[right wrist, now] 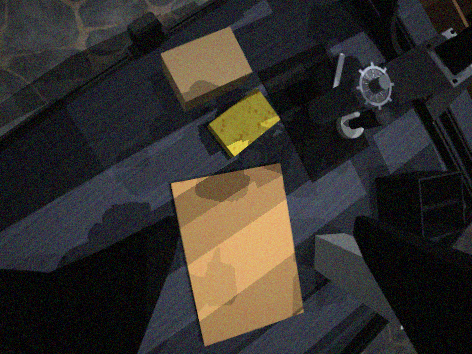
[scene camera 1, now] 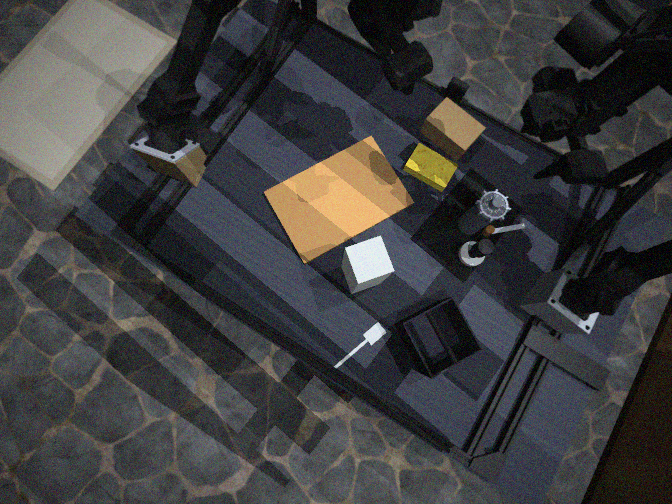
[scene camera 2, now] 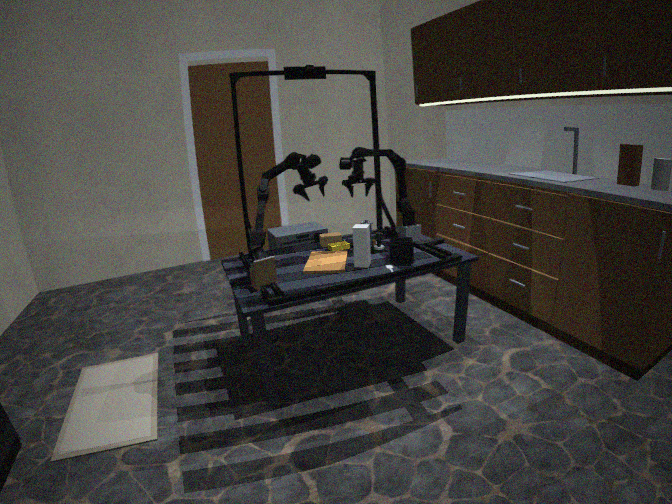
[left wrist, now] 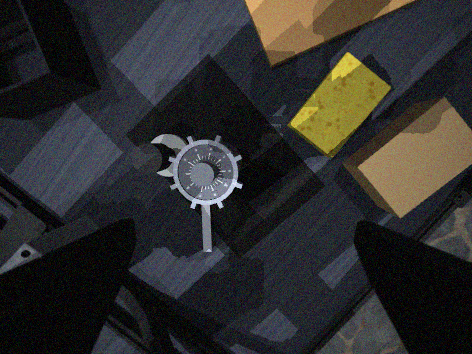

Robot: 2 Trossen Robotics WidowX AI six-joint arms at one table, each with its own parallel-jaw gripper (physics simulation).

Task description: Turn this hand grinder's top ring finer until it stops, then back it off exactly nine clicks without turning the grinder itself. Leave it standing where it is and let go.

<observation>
my right gripper: open, holds nothing
an orange board: on the table
a black bin: on the table
a tan box: on the table
a white box: on the table
</observation>
